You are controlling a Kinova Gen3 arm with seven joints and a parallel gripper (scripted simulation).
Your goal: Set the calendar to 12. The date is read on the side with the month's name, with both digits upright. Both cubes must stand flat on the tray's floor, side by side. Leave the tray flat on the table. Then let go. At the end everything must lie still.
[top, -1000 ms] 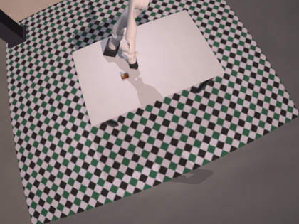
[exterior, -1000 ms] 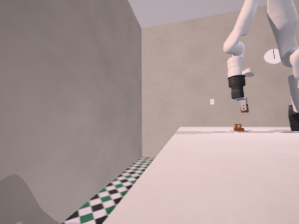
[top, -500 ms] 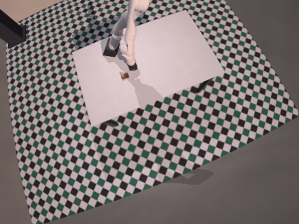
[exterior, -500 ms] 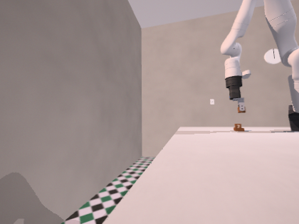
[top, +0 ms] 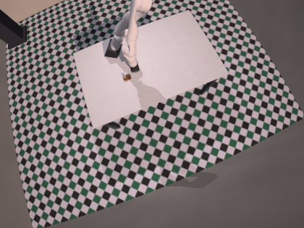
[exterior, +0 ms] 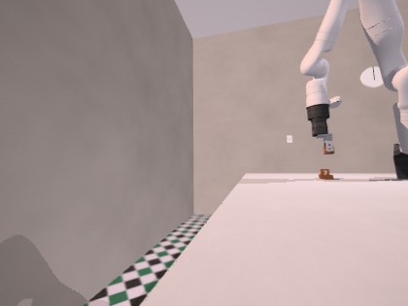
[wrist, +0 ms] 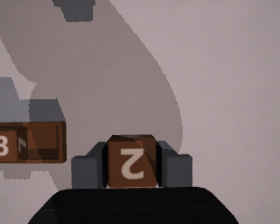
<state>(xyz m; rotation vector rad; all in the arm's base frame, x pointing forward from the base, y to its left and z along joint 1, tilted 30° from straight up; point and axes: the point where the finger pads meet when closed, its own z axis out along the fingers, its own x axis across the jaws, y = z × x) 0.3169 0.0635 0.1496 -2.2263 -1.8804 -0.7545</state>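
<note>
My hand is 12 cm above the brown wooden tray, 11 cm to the left of it and 1 cm past it. Round my hand: brown cube (1 cm below).
</note>
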